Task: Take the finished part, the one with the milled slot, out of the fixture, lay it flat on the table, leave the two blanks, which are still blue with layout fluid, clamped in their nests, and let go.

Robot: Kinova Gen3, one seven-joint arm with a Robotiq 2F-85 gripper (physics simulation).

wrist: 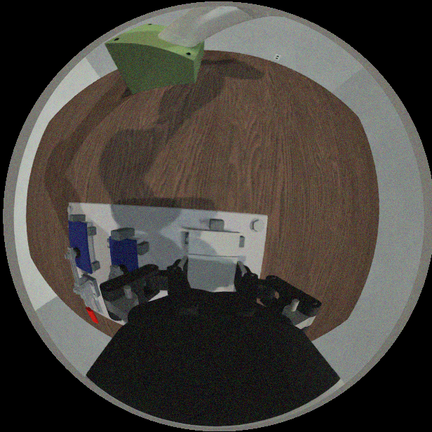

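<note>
My gripper [211, 266] is at the right-hand nest, low in the wrist view, with its fingers shut on the left and right sides of the finished part [212, 276], a grey block. A pale rectangular surface lies just beyond the block, between small grey stops. The milled slot cannot be made out, and I cannot tell whether the part is still seated. The fixture plate [162, 215] is light grey. One blue blank [124, 253] sits in the middle nest, and another blue blank [81, 247] sits in the left nest. The gripper body hides the plate's near side.
A metal clamp [86, 286] with a red handle tip [92, 315] stands at the fixture's left edge. A round peg [257, 225] is near its far right corner. The brown wooden table [310, 175] extends beyond and right. A green block-shaped object [157, 67] stands at the far left.
</note>
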